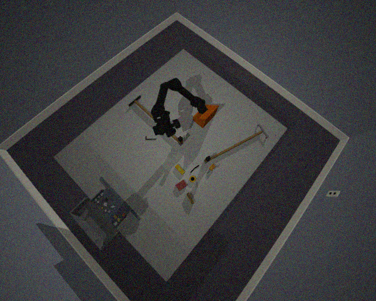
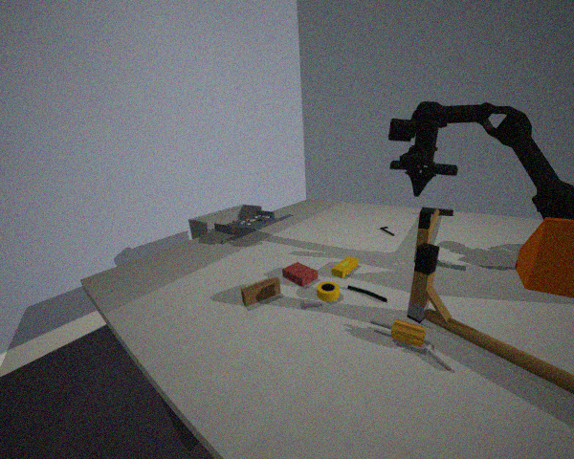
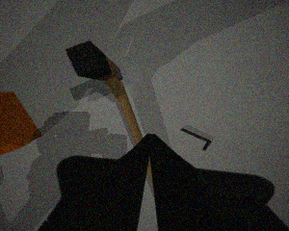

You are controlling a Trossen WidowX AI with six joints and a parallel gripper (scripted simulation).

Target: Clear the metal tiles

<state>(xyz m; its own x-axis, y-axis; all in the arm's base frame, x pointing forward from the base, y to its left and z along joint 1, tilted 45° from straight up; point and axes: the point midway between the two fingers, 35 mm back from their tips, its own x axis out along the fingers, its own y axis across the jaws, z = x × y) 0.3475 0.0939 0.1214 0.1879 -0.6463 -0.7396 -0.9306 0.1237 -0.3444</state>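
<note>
Now: the long scraper 2 cm behind my gripper tip, 19 cm to the right of it and 10 cm below it. The rest, counted from my gripper tip: black strip (33 cm to the left, 16 cm below); hex key (13 cm ahead, 12 cm to the right, 16 cm below); yellow block (11 cm ahead, 25 cm to the left, 15 cm below).
</note>
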